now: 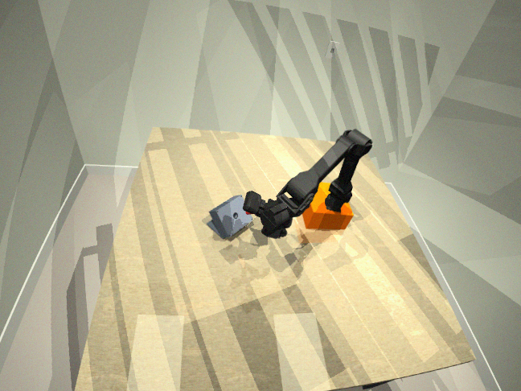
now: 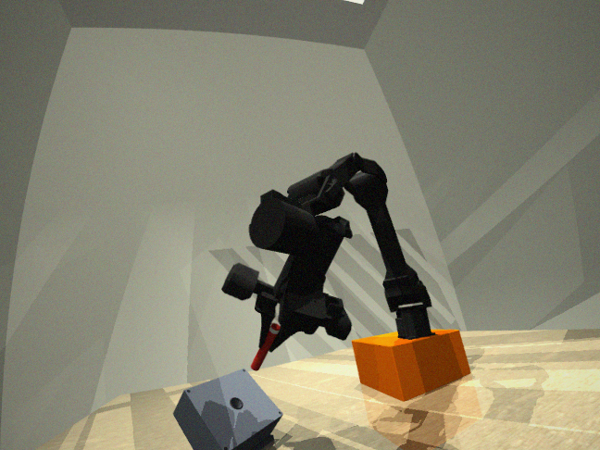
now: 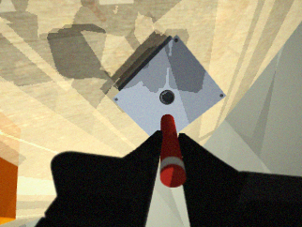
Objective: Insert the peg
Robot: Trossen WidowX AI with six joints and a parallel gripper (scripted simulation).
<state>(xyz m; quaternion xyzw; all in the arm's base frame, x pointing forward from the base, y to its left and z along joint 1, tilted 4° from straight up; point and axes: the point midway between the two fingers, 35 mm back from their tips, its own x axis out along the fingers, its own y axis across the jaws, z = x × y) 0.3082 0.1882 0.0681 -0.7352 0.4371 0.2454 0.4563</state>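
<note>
Now: gripper tip 80 mm short of the grey-blue sloped panel, 50 mm to the left of it and 100 mm above it. From my gripper tip the other things lie so: red round peg: 10 mm behind, 10 mm above.
</note>
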